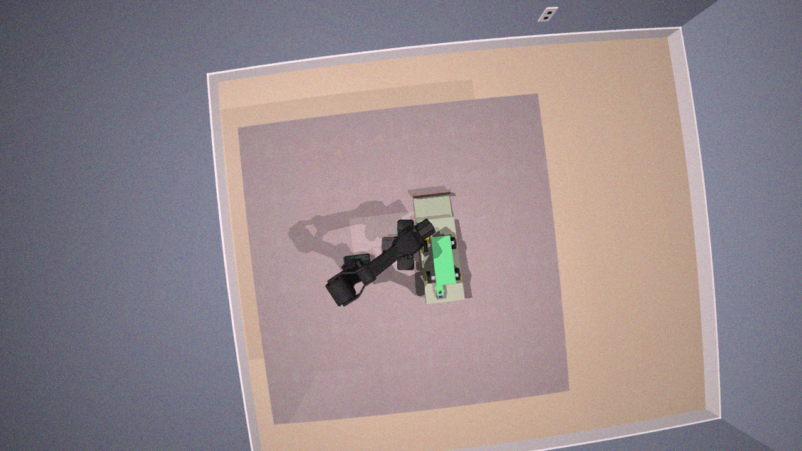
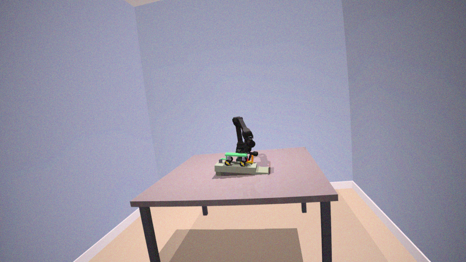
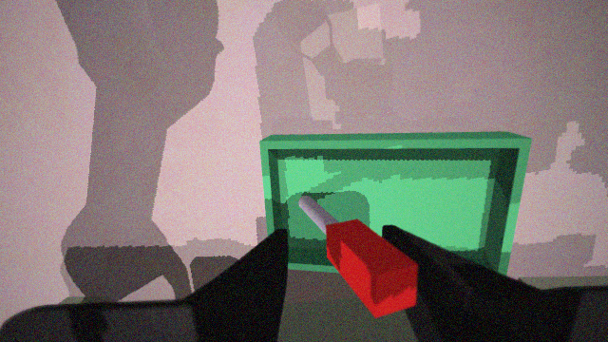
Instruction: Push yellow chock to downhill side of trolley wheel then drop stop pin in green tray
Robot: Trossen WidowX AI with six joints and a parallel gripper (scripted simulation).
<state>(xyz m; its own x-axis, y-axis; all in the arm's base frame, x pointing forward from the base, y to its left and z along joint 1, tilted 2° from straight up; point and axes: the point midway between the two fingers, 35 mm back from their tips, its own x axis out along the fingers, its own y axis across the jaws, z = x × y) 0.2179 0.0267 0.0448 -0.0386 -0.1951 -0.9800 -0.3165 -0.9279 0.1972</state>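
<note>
The red-headed stop pin lies right at my gripper tip. From my gripper tip the other things lie so: yellow chock: 9 cm ahead, 2 cm to the left, 3 cm above; ramp: 11 cm ahead, 9 cm to the right; green tray: 1 cm ahead, 2 cm to the left, 6 cm below.
</note>
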